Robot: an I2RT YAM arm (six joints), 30 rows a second.
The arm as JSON. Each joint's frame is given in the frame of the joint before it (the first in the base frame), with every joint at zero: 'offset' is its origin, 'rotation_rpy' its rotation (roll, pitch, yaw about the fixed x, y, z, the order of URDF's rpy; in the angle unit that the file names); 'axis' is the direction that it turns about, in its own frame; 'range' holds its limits. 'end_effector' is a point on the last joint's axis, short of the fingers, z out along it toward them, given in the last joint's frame.
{
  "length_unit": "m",
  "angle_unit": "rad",
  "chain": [
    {
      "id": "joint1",
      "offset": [
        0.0,
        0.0,
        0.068
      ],
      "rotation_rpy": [
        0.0,
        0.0,
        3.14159
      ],
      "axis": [
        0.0,
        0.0,
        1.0
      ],
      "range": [
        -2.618,
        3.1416
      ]
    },
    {
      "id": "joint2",
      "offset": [
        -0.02,
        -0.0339,
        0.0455
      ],
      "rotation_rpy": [
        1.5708,
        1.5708,
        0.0
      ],
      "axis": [
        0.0,
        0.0,
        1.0
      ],
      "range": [
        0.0,
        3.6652
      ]
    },
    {
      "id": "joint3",
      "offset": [
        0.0,
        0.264,
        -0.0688
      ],
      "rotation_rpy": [
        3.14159,
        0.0,
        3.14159
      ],
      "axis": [
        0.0,
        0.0,
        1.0
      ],
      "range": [
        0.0,
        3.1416
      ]
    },
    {
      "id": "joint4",
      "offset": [
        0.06,
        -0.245,
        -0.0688
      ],
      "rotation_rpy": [
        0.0,
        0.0,
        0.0
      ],
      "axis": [
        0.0,
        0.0,
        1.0
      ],
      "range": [
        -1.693,
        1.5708
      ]
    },
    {
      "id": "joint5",
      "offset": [
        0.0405,
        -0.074,
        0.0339
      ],
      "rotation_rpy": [
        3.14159,
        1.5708,
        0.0
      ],
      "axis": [
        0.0,
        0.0,
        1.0
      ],
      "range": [
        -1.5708,
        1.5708
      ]
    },
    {
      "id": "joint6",
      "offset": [
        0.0,
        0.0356,
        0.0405
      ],
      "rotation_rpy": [
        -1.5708,
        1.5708,
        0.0
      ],
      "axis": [
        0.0,
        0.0,
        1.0
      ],
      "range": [
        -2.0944,
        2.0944
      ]
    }
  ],
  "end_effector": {
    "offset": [
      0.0,
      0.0,
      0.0
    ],
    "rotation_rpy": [
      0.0,
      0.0,
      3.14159
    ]
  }
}
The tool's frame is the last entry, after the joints.
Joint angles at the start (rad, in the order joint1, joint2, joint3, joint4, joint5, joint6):
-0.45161, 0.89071, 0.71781, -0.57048, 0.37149, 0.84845
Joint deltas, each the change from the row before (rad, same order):
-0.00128, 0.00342, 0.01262, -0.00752, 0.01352, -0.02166
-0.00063, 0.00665, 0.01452, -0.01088, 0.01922, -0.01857
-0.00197, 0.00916, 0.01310, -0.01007, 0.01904, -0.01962
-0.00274, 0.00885, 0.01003, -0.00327, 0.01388, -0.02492
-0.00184, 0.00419, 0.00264, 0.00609, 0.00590, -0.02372
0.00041, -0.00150, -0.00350, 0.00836, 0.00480, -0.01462
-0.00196, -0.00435, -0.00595, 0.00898, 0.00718, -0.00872
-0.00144, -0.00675, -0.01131, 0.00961, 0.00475, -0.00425
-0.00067, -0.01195, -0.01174, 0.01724, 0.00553, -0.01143
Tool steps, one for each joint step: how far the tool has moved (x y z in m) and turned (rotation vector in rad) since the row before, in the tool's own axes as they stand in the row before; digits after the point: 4 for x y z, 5 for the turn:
-0.0027, 0.0011, -0.0014, 0.00876, -0.01158, -0.02023
-0.0028, 0.0012, -0.0011, 0.01561, -0.01235, -0.01933
-0.0025, 0.0009, -0.0002, 0.01870, -0.01038, -0.02086
-0.0022, 0.0010, 0.0003, 0.01321, -0.00921, -0.02409
-0.0012, 0.0007, 0.0006, 0.00285, -0.00756, -0.02065
0.0001, 0.0000, 0.0002, -0.00057, -0.00736, -0.01213
0.0001, -0.0008, 0.0002, 0.00248, -0.01025, -0.00431
0.0014, -0.0015, 0.0006, 0.00171, -0.00692, -0.00116
0.0006, -0.0012, -0.0005, -0.00542, -0.01564, -0.00325

